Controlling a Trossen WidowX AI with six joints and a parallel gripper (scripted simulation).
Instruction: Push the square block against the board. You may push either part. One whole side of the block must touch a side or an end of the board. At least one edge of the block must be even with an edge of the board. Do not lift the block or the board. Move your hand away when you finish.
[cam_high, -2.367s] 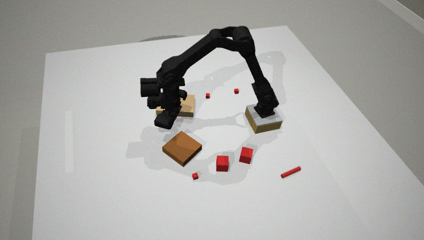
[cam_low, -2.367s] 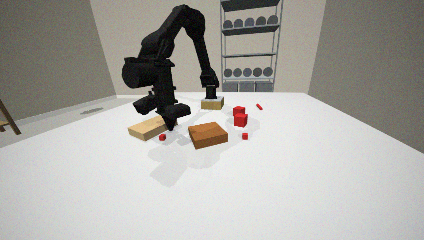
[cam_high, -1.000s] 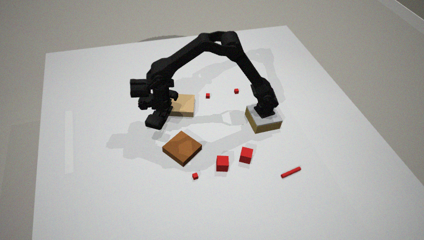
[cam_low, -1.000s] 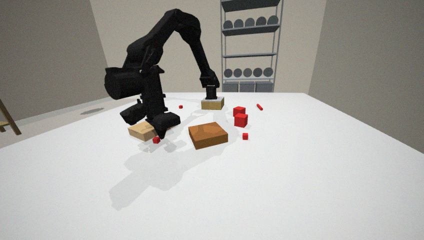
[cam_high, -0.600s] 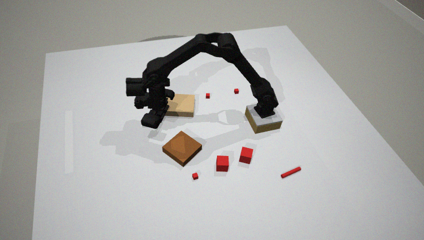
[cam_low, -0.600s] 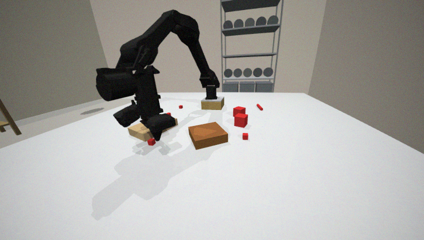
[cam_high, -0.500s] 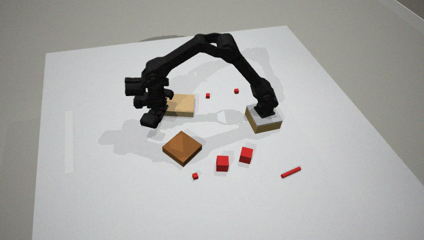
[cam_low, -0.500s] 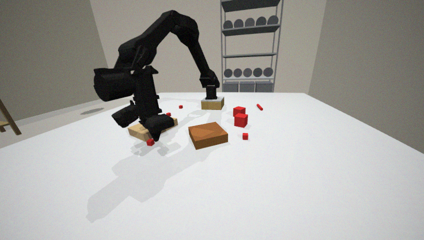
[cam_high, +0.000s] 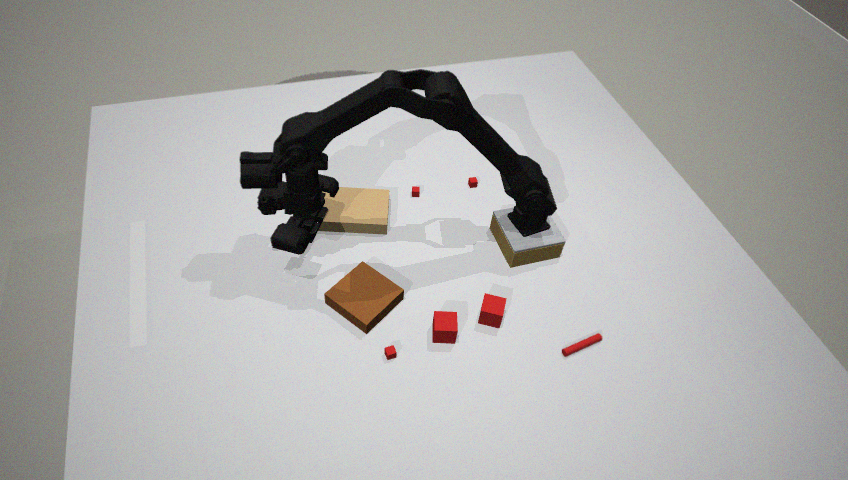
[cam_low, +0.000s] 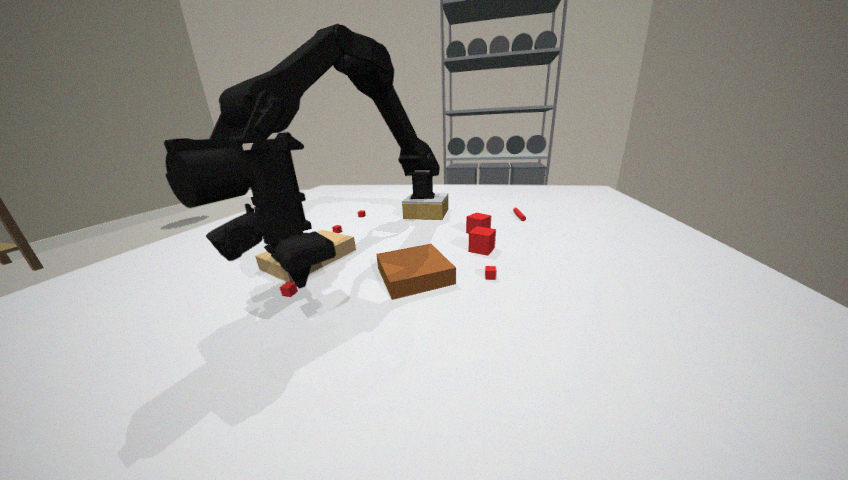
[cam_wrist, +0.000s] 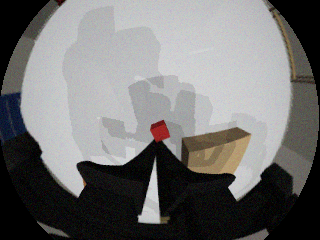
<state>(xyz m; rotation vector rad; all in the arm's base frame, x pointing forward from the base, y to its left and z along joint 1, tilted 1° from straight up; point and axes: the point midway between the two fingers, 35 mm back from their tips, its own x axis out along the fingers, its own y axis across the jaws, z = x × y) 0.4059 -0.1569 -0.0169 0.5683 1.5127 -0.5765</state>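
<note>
The square brown block is 40 mm behind my gripper tip, 170 mm to the left of it and 10 mm above it. Also, from my gripper tip: red stick: 360 mm behind, 420 mm to the left; tan board: 110 mm behind, 40 mm to the right, 10 mm above.
</note>
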